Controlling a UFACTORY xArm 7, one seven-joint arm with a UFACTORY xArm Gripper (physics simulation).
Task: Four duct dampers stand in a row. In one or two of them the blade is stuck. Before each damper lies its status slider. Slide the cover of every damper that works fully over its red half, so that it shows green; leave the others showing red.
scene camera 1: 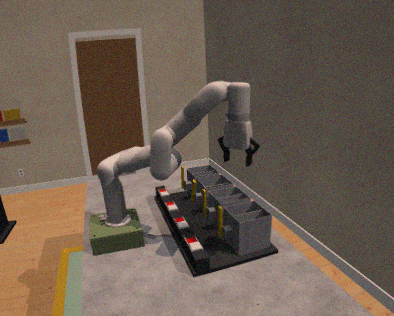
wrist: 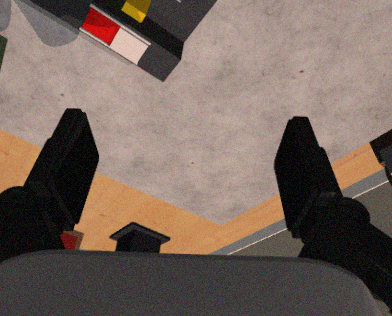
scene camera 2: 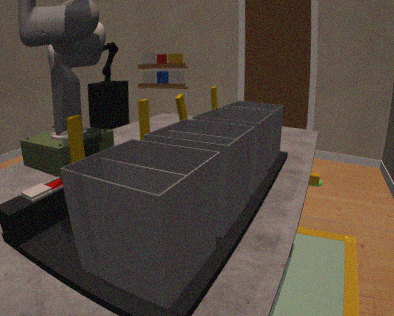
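Pixels of known places: gripper, fingertip midpoint: [scene camera 1: 237, 163] [wrist: 186, 136]; arm's base at its link origin: [scene camera 1: 118, 220].
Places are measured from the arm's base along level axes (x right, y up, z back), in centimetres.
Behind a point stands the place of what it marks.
Observation:
Four grey open-topped dampers [scene camera 1: 253, 234] @[y 1.9, x 32.8, z -55.0 cm] [scene camera 2: 135, 230] @[y 4.0, x 32.4, z -60.1 cm] stand in a row on a black base [scene camera 1: 222, 254] @[y -7.2, x 29.9, z -42.4 cm] [scene camera 2: 47, 252] @[y -7.2, x 34.9, z -40.5 cm]. Each has a yellow lever; the nearest lever [scene camera 1: 220, 222] @[y 7.2, x 27.4, z -42.5 cm] [scene camera 2: 76, 138] @[y 10.6, x 26.7, z -43.2 cm] is upright, and the third lever [scene camera 2: 181, 108] @[y 10.0, x -6.3, z -40.4 cm] leans in scene camera 2. The blades are not discernible. The nearest slider's red half [scene camera 1: 191, 240] @[y -1.0, x 24.5, z -30.5 cm] [scene camera 2: 54, 184] @[y -1.0, x 24.9, z -30.1 cm] [wrist: 101, 25] @[y -1.0, x 24.7, z -30.7 cm] is uncovered, beside its white cover [scene camera 1: 195, 246] @[y -0.2, x 30.3, z -30.9 cm] [scene camera 2: 37, 191] @[y -0.2, x 30.0, z -31.9 cm] [wrist: 130, 45] @[y -0.2, x 29.9, z -31.4 cm]. The other sliders [scene camera 1: 179, 220] @[y 0.0, x 9.9, z -28.3 cm] [scene camera 1: 170, 204] @[y 0.1, x -8.6, z -27.2 cm] [scene camera 1: 162, 191] @[y 0.1, x -26.3, z -25.4 cm] show red too. My gripper [scene camera 1: 237, 161] @[y 32.9, x 30.2, z -48.6 cm] [wrist: 186, 136] @[y 32.9, x 30.2, z -48.6 cm] is open and empty, raised high above the table.
The green arm base [scene camera 1: 117, 237] @[y -1.6, x 12.3, z 0.5 cm] [scene camera 2: 45, 151] @[y -1.8, x 12.0, z -3.6 cm] stands on the grey table [scene camera 1: 135, 280] @[y -9.0, x 34.1, z -5.3 cm] [scene camera 2: 265, 215] @[y -9.0, x -0.3, z -65.2 cm] on the slider side. A wall [scene camera 1: 310, 125] runs beyond the dampers. Away from the table, a black pedestal [scene camera 2: 108, 105] carries a thin black arm.

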